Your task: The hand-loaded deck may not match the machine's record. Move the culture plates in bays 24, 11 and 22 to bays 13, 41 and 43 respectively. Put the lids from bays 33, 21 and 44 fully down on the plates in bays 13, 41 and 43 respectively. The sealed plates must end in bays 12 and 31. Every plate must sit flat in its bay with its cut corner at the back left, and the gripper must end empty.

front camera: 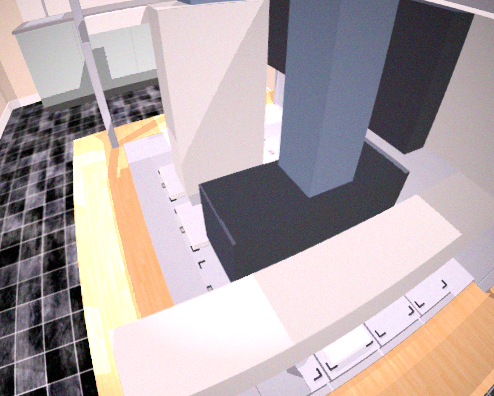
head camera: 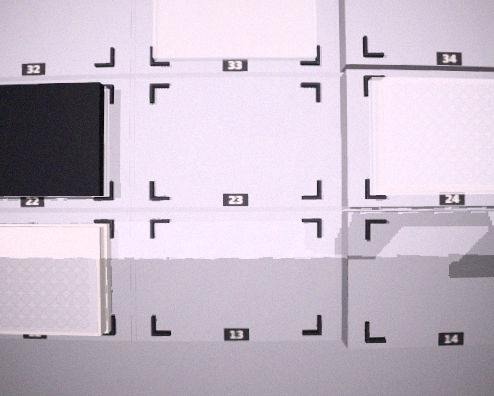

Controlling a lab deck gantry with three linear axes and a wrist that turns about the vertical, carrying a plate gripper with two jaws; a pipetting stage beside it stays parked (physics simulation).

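Frame: origin at the robot's base, x down, y right, z back, level; millimetres.
Seen in the pictures: robot's base, origin of its link: (front camera: pixel 159 171).
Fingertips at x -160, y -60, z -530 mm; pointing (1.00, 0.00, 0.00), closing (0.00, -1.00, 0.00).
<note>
Pixels of each thing's top centre, then the offset from my fingertips to it. "pt": a spot on its surface instead.
- white plate with a faint well pattern, centre of its top: (head camera: pixel 464 134) (front camera: pixel 331 321) dz -26, dx +131, dy -90 mm
- smooth pale piece, centre of its top: (head camera: pixel 234 3) dz +138, dx +152, dy -197 mm
- black-topped piece, centre of its top: (head camera: pixel 17 140) dz +302, dx +143, dy -90 mm
- pale welled plate, centre of its top: (head camera: pixel 20 281) (front camera: pixel 201 218) dz +302, dx +146, dy +17 mm
- Bay 13, a spot on its surface: (head camera: pixel 236 295) pt dz +138, dx +160, dy +32 mm
- Bay 23, a spot on its surface: (head camera: pixel 235 140) pt dz +138, dx +160, dy -91 mm
The dark body of my gripper (front camera: pixel 300 225) hangs low over the deck in the front view; its jaws are hidden, so open or shut cannot be told. In the head view a white plate with a faint well pattern (head camera: pixel 435 135) is in bay 24. A smooth pale piece (head camera: pixel 235 27) is in bay 33, partly cut off. A black-topped piece (head camera: pixel 50 140) is in bay 22, showing a thin pale edge. A pale welled plate (head camera: pixel 47 285) lies in front of it, its label mostly covered. Bay 13 (head camera: pixel 236 295) shows bare between its corner marks. Cut corners are unclear.
Bay 23 (head camera: pixel 235 140) is bare. Parts of bays 32 (head camera: pixel 50 30), 34 (head camera: pixel 425 25) and 14 (head camera: pixel 415 310) show. In the front view two pale plates (front camera: pixel 172 181) (front camera: pixel 194 226) lie left of the gripper, and a white plate (front camera: pixel 348 345) lies beyond the pale beam (front camera: pixel 350 250).
</note>
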